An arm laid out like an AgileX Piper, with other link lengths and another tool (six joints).
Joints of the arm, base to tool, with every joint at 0 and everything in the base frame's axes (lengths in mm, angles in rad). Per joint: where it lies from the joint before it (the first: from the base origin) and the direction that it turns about. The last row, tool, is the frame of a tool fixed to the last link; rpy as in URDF.
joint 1: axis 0 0 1 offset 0 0 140.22
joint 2: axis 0 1 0 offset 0 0 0
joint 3: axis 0 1 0 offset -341.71 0 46.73
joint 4: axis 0.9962 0 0.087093 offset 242.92 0 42.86
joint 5: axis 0 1 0 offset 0 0 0
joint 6: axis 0.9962 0 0.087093 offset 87.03 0 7.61
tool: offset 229.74 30 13.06 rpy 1.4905 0.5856 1.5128
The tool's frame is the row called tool.
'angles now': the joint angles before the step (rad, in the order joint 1, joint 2, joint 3, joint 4, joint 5, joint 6). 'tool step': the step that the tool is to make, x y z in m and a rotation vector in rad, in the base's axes. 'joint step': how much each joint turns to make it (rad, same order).
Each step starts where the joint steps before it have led.
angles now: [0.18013, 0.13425, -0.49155, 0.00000, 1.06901, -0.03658]
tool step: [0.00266, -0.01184, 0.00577, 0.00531, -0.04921, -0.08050]
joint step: [-0.07168, -0.05092, 0.00259, -0.00950, -0.00108, 0.00806]
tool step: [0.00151, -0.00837, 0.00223, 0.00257, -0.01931, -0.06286]
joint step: [-0.05995, -0.02097, 0.00075, -0.00216, 0.00081, 0.00348]
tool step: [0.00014, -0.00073, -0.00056, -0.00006, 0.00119, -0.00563]
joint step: [-0.00565, 0.00000, 0.00119, 0.00002, 0.00000, -0.00003]
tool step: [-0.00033, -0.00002, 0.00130, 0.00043, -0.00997, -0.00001]
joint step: [0.00003, -0.00999, 0.00002, -0.00003, 0.00000, 0.00004]
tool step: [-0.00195, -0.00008, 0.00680, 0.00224, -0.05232, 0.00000]
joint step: [-0.00003, -0.05237, -0.00003, 0.00003, 0.00003, -0.00003]
